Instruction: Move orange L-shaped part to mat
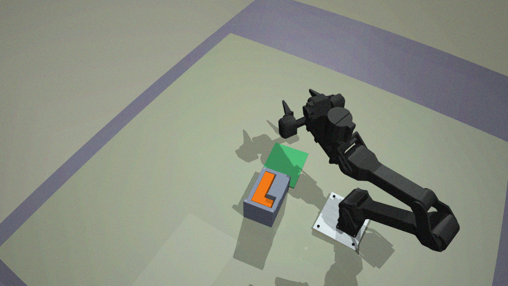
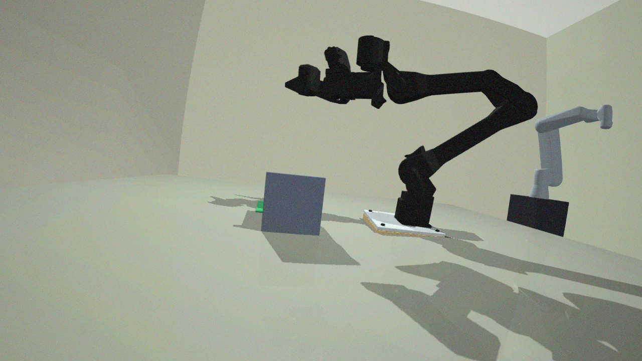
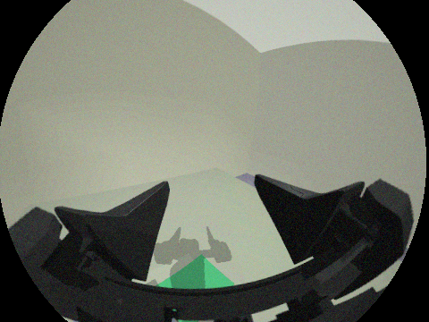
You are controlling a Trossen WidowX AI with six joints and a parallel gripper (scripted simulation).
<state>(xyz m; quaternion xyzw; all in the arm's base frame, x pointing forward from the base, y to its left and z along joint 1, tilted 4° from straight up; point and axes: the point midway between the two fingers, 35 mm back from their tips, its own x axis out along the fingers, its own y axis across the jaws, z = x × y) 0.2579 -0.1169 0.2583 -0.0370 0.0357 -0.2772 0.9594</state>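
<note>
Right now my gripper tip is 3 cm past the orange L-shaped part, 19 cm to the right of it and 24 cm above it. Also, from my gripper tip: green mat 2 cm to the left, 30 cm below.
</note>
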